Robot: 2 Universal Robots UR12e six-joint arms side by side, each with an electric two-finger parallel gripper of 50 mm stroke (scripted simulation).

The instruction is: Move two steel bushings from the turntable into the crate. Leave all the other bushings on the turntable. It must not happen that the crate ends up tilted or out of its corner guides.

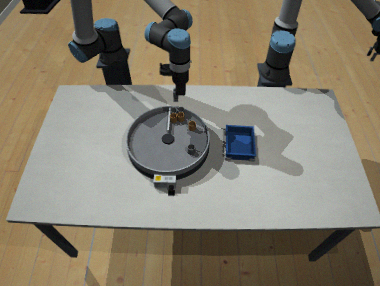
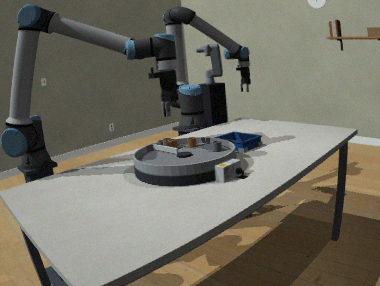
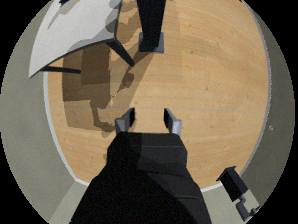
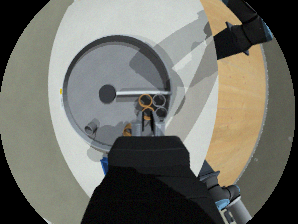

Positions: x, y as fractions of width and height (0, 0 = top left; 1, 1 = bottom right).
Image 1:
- blue crate: 0.63, 0.48
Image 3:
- my left gripper: 0.50, 0.51
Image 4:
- my right gripper: 0.49, 0.52
